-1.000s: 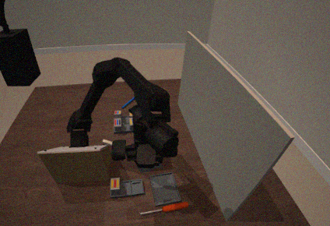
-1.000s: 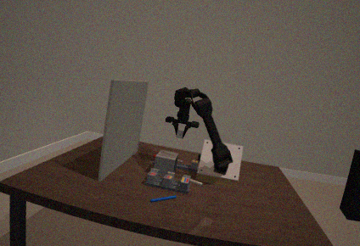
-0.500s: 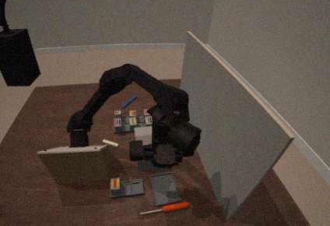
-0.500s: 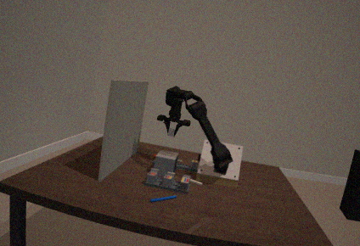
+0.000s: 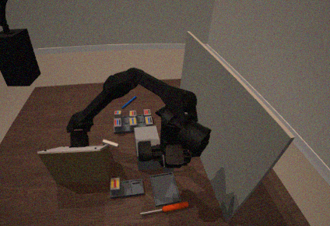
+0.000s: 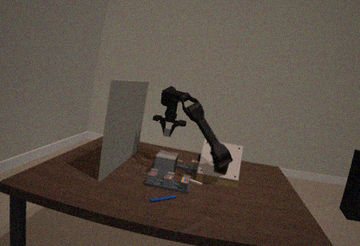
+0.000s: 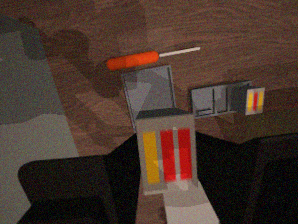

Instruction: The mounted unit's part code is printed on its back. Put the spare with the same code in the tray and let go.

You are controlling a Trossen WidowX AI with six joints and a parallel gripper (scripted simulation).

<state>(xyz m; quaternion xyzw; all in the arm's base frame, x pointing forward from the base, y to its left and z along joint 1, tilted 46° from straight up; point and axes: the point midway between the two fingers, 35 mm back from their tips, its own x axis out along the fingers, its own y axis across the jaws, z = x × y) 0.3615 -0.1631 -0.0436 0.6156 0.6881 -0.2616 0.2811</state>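
The grey tray lies 16 cm below my gripper tip. The rest, counted from my gripper tip: mounted unit: 18 cm to the left, 12 cm below, 7 cm behind; then grey spare: 3 cm above; then grey holder: 16 cm below, 15 cm behind.
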